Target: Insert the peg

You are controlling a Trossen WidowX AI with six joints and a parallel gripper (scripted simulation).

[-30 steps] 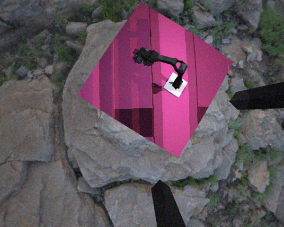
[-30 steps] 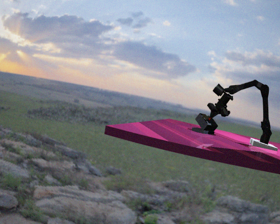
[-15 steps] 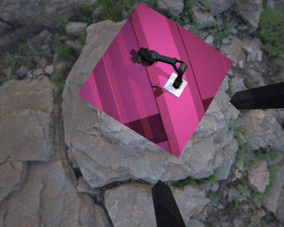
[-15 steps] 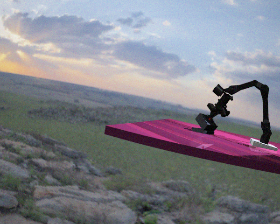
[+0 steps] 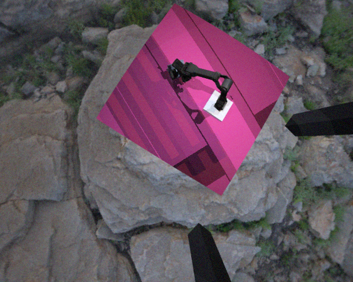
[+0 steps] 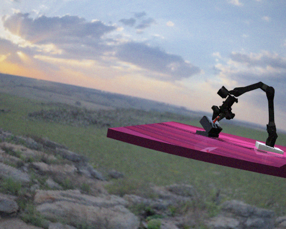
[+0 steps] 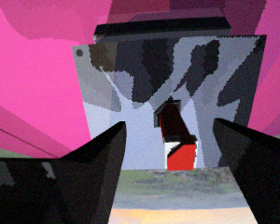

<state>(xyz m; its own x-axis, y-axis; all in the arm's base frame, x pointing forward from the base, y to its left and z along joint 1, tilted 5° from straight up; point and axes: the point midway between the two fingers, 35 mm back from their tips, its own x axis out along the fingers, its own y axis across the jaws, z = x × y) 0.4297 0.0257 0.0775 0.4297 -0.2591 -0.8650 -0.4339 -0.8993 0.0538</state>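
The red peg is 1 cm to the left of my gripper tip, 1 cm behind it and 1 cm above it. From my gripper tip the other things lie so: grey sloped panel: 4 cm below, 2 cm ahead, 1 cm to the right.
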